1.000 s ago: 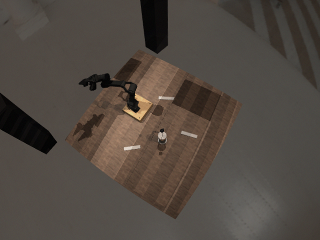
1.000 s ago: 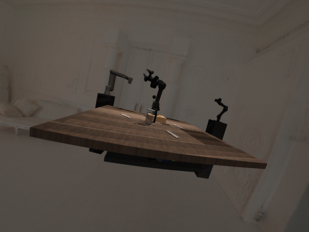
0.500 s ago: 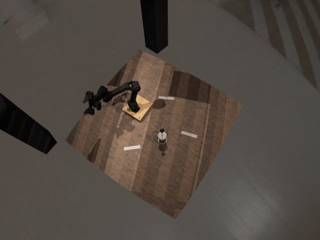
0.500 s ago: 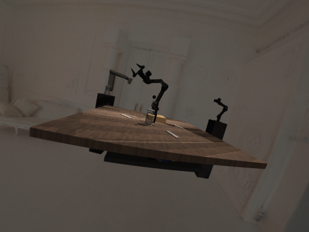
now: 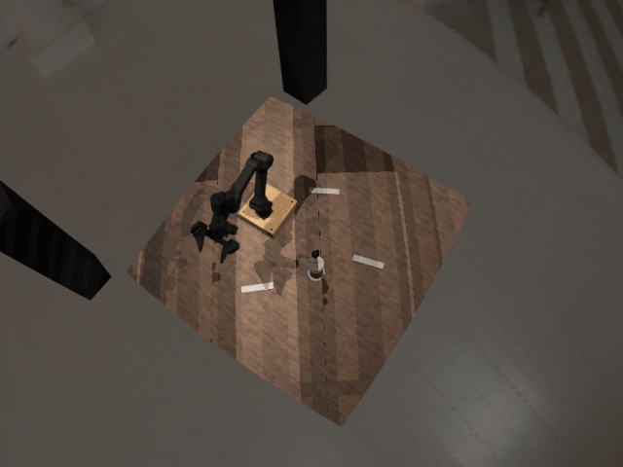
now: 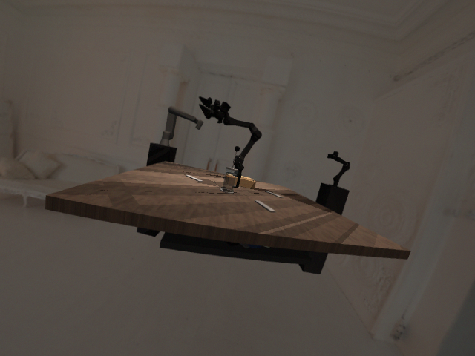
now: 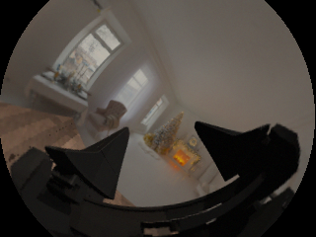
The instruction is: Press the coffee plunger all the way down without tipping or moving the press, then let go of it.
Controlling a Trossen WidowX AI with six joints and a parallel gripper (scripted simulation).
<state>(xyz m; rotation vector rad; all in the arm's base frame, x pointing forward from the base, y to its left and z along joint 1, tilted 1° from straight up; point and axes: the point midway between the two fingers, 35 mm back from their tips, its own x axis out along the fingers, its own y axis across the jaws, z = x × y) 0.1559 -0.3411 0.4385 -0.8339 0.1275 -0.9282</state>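
Now: gripper tip 19 cm short of the coffee press, 33 cm to the right of it and 39 cm above it.
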